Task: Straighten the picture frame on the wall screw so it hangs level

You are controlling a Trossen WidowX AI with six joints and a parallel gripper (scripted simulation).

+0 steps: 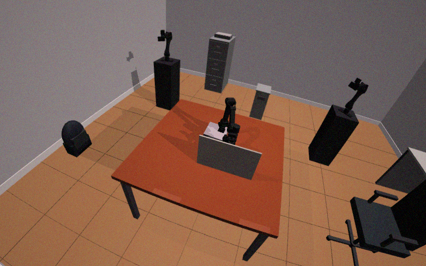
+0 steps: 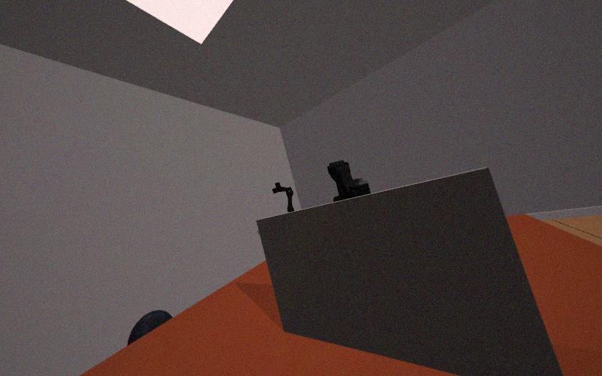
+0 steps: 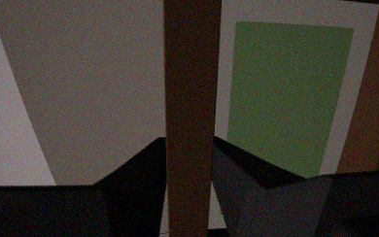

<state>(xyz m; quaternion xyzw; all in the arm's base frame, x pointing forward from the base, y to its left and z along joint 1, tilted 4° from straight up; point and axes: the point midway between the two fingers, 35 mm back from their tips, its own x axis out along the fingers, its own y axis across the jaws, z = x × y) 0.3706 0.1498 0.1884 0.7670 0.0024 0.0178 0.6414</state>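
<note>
My gripper tip is 50 mm above the brown picture frame. The rest, counted from my gripper tip: grey wall panel: 20 mm ahead, 70 mm below.
</note>
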